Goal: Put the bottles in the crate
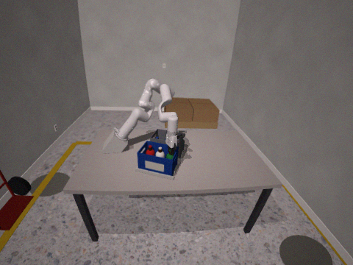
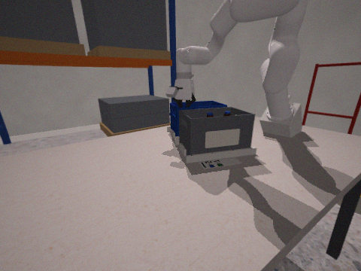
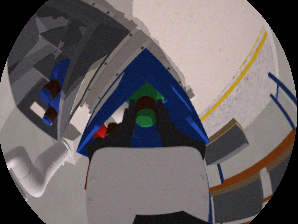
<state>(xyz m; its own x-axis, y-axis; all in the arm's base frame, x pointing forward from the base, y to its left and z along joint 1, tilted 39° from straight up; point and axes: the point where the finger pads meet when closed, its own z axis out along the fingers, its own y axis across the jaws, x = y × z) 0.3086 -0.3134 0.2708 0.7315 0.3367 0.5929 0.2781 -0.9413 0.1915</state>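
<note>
Now: the green-label bottle 70 mm below my hand. Also, from my hand: blue crate: 100 mm behind, 70 mm below; red-capped bottle: 160 mm behind, 70 mm to the left, 70 mm below; white-capped bottle: 80 mm behind, 70 mm below, 40 mm to the left.
</note>
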